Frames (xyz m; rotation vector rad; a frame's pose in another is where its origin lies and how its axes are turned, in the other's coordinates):
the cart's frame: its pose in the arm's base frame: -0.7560 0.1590 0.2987 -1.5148 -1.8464 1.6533
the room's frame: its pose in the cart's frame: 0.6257 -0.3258 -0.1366 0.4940 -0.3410 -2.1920
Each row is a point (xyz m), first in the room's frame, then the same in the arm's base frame.
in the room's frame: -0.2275 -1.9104 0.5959
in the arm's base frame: 0.3955 -0.4807 -0.1184
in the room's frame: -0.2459 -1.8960 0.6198
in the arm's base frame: 0.3724 -0.4931 -0.1391
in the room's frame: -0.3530 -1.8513 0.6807
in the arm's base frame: 0.3059 -0.5112 -0.2506
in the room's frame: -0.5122 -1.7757 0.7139
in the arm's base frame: 0.2225 -0.4829 -0.4068
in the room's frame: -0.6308 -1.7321 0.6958
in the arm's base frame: 0.1895 -0.4285 -0.5175
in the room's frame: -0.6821 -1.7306 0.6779
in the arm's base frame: 0.1953 -0.4030 -0.5652
